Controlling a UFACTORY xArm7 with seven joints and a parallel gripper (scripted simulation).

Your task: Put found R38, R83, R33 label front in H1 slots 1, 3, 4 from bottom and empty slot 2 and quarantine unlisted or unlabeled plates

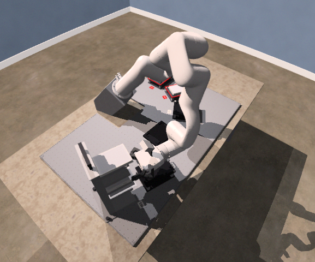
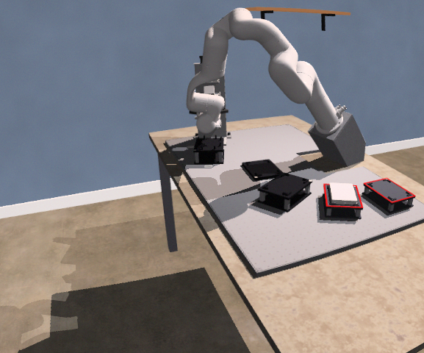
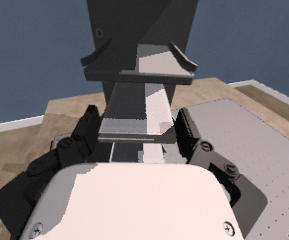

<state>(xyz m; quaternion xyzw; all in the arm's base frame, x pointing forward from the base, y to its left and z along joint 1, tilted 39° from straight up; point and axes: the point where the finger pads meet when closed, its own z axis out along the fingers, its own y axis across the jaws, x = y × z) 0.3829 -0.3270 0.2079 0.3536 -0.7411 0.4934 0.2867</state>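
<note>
Now: the pale plate 1 cm behind my hand, 5 cm to the right of it and 9 cm below it. Round my hand: plate hotel H1 (1 cm behind, 13 cm to the right); H1 deck label (10 cm ahead, 1 cm to the right, 19 cm below); RG deck label (2 cm ahead, 24 cm to the left, 19 cm below).
</note>
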